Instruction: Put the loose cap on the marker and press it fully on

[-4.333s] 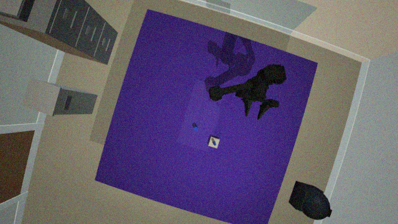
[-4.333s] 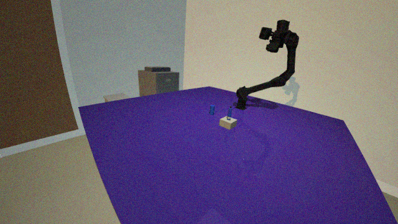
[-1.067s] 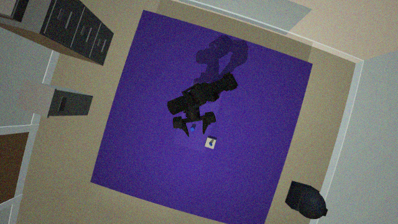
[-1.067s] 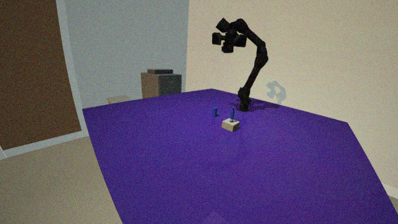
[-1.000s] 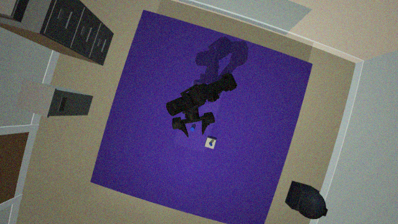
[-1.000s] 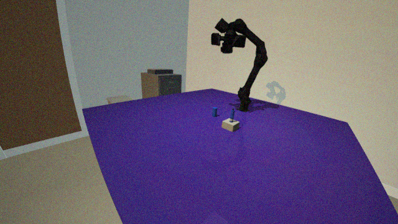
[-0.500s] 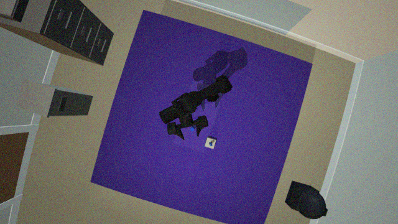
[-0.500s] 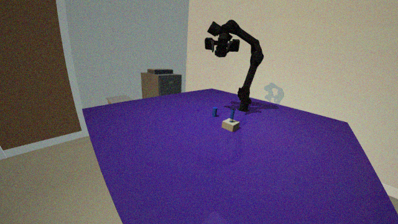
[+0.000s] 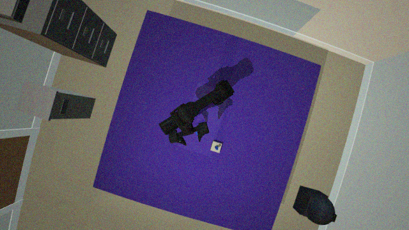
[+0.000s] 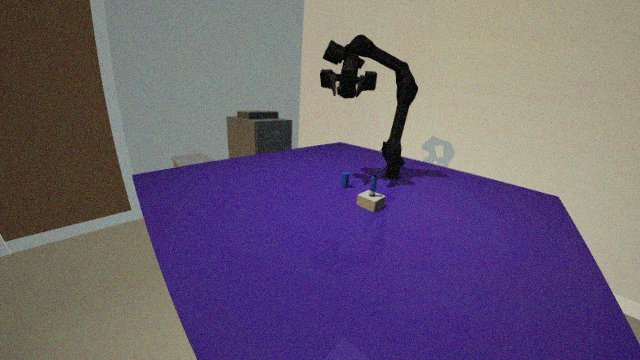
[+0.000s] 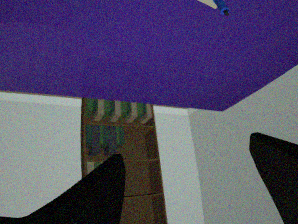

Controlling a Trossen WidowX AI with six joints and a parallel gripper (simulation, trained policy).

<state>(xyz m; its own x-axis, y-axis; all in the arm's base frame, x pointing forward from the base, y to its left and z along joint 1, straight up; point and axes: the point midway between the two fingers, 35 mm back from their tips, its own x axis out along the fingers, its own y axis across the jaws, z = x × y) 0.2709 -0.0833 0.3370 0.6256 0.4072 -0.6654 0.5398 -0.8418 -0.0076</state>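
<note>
Now: the blue marker cap 29 cm below my gripper tip, 3 cm behind it and 1 cm to the left of it. The rest, counted from my gripper tip: tan holder block (30 cm below, 16 cm to the left, 3 cm ahead).
</note>
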